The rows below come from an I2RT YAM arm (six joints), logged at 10 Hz.
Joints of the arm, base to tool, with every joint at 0 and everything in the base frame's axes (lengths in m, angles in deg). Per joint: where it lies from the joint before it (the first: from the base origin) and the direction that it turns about. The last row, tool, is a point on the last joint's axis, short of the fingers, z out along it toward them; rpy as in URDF.
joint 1: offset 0 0 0.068 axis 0 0 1
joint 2: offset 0.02 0.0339 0.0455 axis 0 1 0
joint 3: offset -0.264 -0.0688 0 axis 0 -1 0
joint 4: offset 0.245 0.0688 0.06 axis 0 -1 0
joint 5: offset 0.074 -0.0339 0.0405 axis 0 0 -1
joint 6: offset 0.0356 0 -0.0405 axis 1 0 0
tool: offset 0 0 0 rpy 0 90 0
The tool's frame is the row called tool.
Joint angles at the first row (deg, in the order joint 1, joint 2, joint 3, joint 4, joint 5, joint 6):
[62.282 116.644 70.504 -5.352 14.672 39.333]
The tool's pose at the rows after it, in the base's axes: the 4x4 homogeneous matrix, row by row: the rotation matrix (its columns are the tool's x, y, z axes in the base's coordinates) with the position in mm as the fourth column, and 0 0 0 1 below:
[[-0.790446, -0.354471, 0.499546, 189.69], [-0.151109, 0.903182, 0.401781, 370.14], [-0.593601, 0.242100, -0.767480, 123.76], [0, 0, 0, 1]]
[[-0.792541, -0.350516, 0.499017, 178.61], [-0.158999, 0.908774, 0.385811, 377.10], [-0.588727, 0.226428, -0.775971, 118.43], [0, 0, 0, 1]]
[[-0.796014, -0.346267, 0.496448, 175.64], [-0.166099, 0.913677, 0.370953, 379.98], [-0.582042, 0.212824, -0.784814, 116.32], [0, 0, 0, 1]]
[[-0.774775, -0.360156, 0.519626, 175.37], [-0.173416, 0.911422, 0.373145, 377.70], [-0.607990, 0.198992, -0.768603, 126.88], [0, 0, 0, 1]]
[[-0.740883, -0.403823, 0.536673, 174.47], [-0.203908, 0.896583, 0.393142, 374.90], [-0.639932, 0.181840, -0.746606, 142.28], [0, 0, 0, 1]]
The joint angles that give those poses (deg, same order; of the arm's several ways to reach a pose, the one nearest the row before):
[64.215 116.999 69.914 -5.880 15.964 42.215]
[66.123 118.146 70.664 -6.956 17.466 43.810]
[66.699 118.841 71.525 -8.298 18.012 44.401]
[66.709 117.068 71.193 -8.627 19.253 42.935]
[66.709 114.493 70.714 -8.700 19.724 39.588]

